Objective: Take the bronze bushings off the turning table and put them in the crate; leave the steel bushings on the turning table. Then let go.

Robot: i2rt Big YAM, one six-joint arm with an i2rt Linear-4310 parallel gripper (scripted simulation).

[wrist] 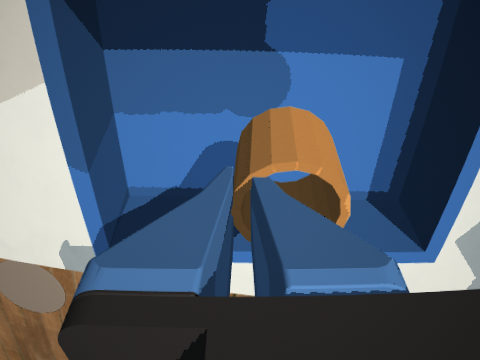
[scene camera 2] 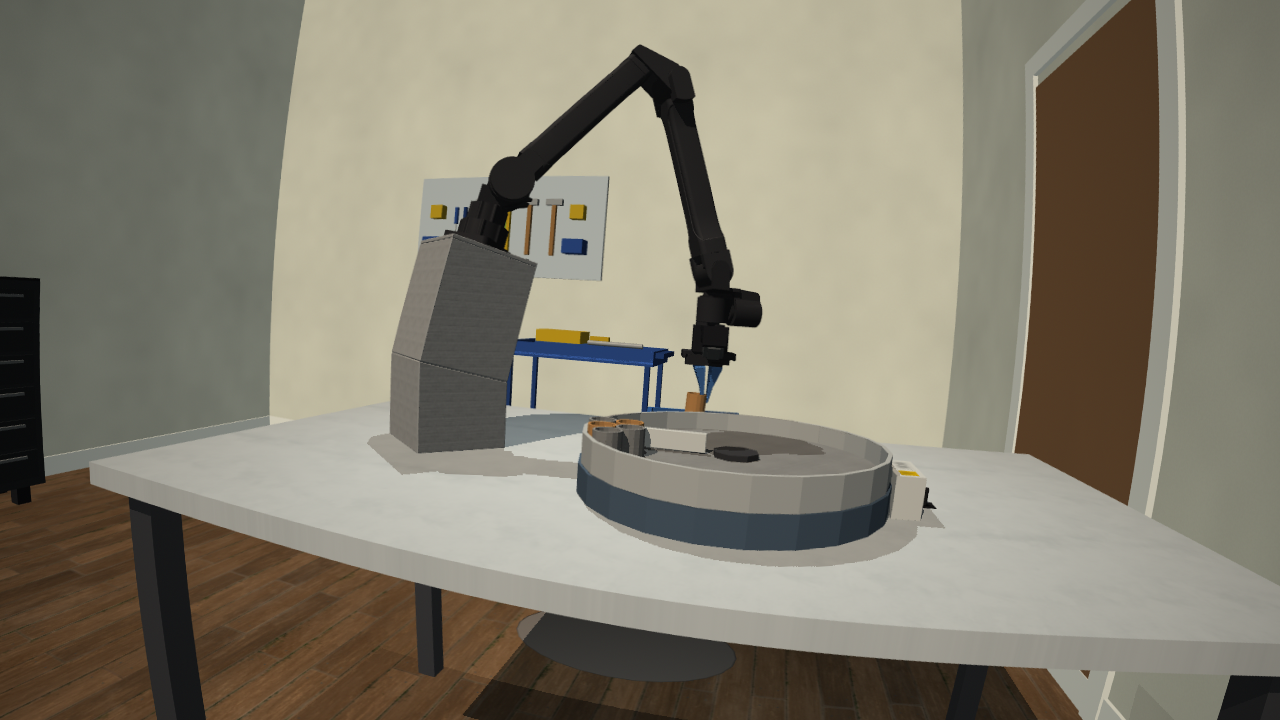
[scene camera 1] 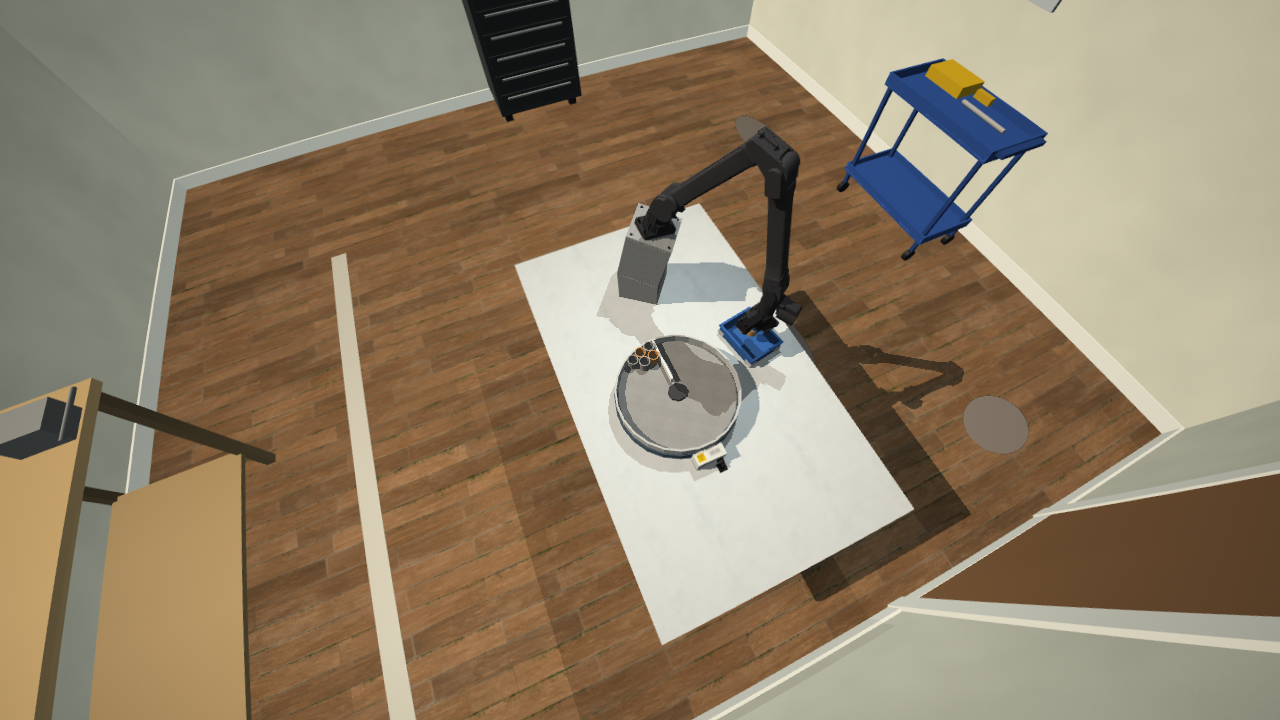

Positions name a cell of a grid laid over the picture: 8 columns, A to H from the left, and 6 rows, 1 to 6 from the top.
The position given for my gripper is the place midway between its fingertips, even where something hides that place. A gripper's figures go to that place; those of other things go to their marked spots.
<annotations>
My gripper (wrist: E4) is 13 cm from the lens. A bronze bushing (wrist: E3): 12 cm from the lens. A blue crate (wrist: C2): 20 cm from the lens. The marked spots on the blue crate and the bronze bushing are 10 cm apart.
</annotations>
